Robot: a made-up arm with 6 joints. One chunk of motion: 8 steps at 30 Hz.
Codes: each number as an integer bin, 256 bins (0 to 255) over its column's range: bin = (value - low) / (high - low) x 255, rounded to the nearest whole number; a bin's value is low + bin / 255 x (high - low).
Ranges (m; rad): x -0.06..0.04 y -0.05..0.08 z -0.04..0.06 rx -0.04..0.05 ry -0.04..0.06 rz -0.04..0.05
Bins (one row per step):
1: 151 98 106 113 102 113
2: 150 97 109 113 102 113
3: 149 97 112 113 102 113
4: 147 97 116 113 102 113
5: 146 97 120 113 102 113
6: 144 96 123 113 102 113
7: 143 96 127 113 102 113
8: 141 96 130 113 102 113
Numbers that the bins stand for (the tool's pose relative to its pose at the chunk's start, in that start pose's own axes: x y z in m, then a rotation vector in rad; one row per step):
1: -0.0008 0.0000 0.0016 -0.0001 0.0000 -0.0001
2: -0.0012 -0.0005 0.0027 -0.0001 0.0000 -0.0001
3: -0.0016 -0.0005 0.0039 -0.0001 0.0000 -0.0001
4: -0.0024 -0.0005 0.0055 -0.0001 0.0000 -0.0001
5: -0.0027 -0.0005 0.0071 -0.0001 0.0000 -0.0001
6: -0.0035 -0.0011 0.0082 -0.0001 0.0000 -0.0001
7: -0.0039 -0.0011 0.0098 -0.0001 0.0000 -0.0001
8: -0.0047 -0.0011 0.0110 -0.0001 0.0000 -0.0001

